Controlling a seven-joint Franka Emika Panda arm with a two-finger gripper.
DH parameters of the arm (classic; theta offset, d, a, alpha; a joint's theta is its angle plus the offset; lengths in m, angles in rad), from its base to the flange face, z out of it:
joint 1: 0 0.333 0 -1.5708
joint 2: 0 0 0 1.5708
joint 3: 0 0.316 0.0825 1.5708
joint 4: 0 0 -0.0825 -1.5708
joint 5: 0 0.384 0 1.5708
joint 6: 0 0 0.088 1.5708
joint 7: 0 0.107 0 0
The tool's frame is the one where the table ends.
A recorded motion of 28 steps. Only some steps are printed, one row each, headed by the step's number.
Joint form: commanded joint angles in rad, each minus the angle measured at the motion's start. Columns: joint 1, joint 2, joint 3, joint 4, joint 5, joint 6, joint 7.
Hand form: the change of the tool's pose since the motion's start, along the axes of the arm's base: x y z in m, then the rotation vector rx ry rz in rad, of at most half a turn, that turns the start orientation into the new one. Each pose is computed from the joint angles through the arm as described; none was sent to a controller.
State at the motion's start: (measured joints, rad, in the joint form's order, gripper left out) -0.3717 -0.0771 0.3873 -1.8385 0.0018 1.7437 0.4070
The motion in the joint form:
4: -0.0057 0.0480 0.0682 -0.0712 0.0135 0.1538 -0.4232
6: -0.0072 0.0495 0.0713 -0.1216 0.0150 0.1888 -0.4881
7: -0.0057 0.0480 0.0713 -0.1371 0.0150 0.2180 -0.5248
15: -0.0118 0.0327 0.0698 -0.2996 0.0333 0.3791 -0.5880
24: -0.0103 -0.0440 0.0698 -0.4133 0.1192 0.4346 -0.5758
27: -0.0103 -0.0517 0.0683 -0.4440 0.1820 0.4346 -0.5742
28: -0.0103 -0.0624 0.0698 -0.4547 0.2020 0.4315 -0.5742
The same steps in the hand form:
4: 0.0147 0.0321 -0.0454 0.0321 -0.0301 0.4827
6: 0.0108 0.0324 -0.0671 0.0373 -0.0127 0.5476
7: 0.0110 0.0332 -0.0712 0.0336 -0.0269 0.5858
15: -0.0057 0.0281 -0.1258 0.0381 -0.0405 0.6298
24: -0.0327 0.0311 -0.1374 0.0708 -0.0625 0.5679
27: -0.0406 0.0316 -0.1478 0.1227 -0.0527 0.5261
28: -0.0444 0.0329 -0.1481 0.1350 -0.0521 0.5155

